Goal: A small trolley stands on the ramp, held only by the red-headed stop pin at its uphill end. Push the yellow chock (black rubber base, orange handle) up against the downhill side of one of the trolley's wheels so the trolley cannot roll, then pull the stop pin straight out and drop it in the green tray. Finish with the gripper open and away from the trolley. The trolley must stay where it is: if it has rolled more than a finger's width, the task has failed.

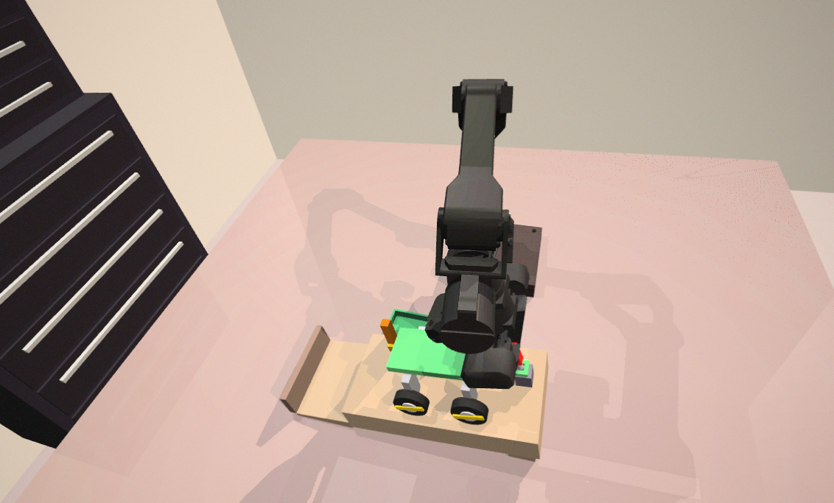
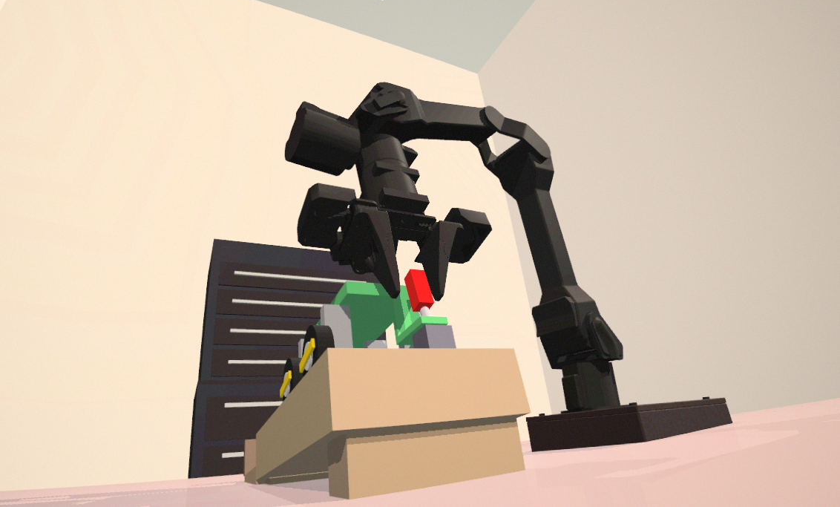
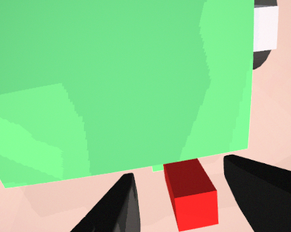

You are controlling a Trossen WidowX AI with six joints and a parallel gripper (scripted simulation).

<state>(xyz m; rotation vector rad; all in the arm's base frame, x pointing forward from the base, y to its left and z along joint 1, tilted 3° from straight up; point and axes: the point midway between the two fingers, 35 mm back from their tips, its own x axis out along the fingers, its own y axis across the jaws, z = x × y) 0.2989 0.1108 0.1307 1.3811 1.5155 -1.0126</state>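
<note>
My gripper tip is 10 mm to the right of the red-headed stop pin and 10 mm above it. From my gripper tip the other things lie so: yellow chock: 190 mm to the right, 60 mm below, 20 mm behind; then tan ramp: 100 mm to the right, 100 mm below, 30 mm ahead; then green trolley: 90 mm to the right, 30 mm below, 30 mm ahead.
</note>
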